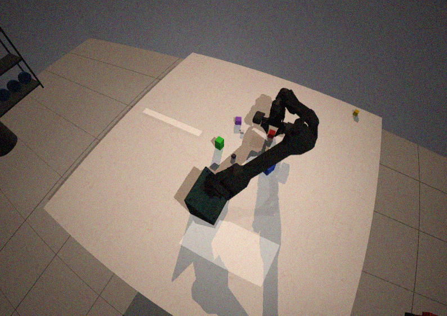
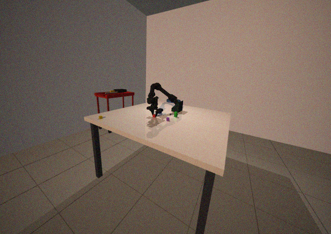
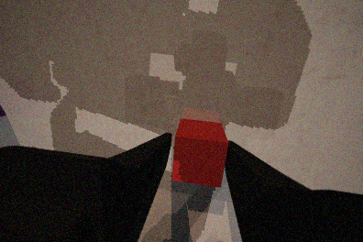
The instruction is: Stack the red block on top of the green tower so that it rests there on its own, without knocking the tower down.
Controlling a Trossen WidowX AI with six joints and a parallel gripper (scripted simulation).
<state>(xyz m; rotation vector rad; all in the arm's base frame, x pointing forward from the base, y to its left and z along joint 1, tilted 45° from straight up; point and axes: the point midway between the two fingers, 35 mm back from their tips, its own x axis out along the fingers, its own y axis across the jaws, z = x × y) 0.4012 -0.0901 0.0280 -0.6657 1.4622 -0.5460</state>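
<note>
The small grey block is 190 mm behind my gripper tip and 100 mm to the left of it. Round my gripper tip: purple block (170 mm to the left, 10 mm above); red block (10 mm above); blue block (180 mm behind, 60 mm to the right, 20 mm above).
</note>
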